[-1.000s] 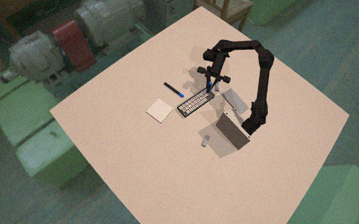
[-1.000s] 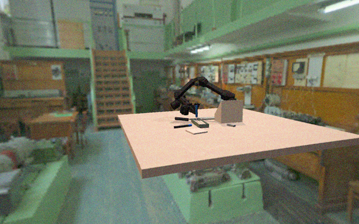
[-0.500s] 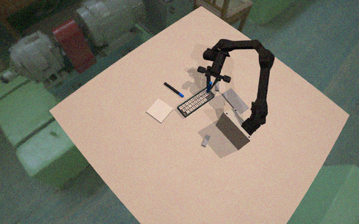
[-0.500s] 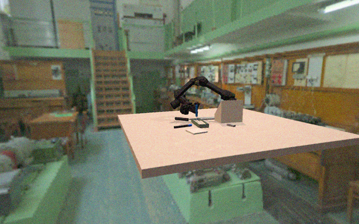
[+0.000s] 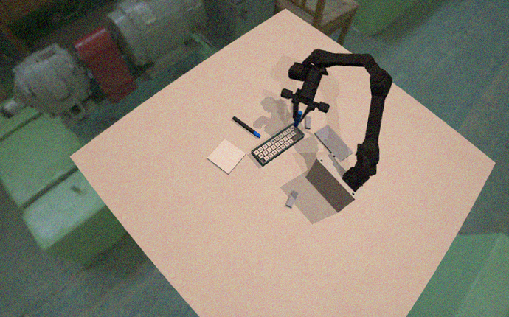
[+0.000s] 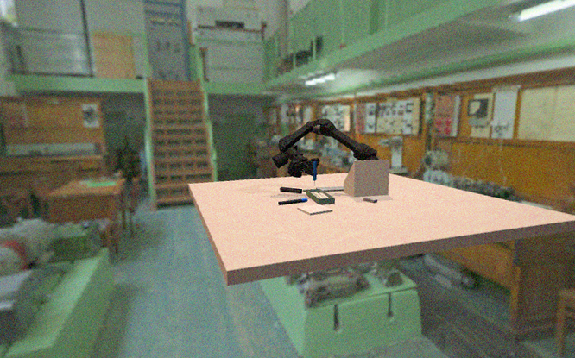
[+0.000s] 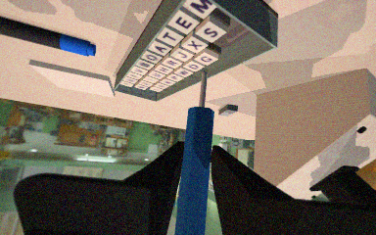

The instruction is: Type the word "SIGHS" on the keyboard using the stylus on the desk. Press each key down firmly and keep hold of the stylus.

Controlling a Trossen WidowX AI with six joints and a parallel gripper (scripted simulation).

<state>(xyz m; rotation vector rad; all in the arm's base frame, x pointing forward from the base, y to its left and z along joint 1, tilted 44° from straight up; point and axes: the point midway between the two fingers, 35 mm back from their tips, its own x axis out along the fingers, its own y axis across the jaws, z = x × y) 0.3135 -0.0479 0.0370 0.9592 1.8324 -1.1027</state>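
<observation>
The pen is 120 mm ahead of my gripper tip, 120 mm to the left of it and 90 mm below it. From my gripper tip the other things lie so: stylus tip (50 mm below); then grey plate (130 mm behind, 110 mm to the right, 100 mm below); then stylus (10 mm below).
</observation>
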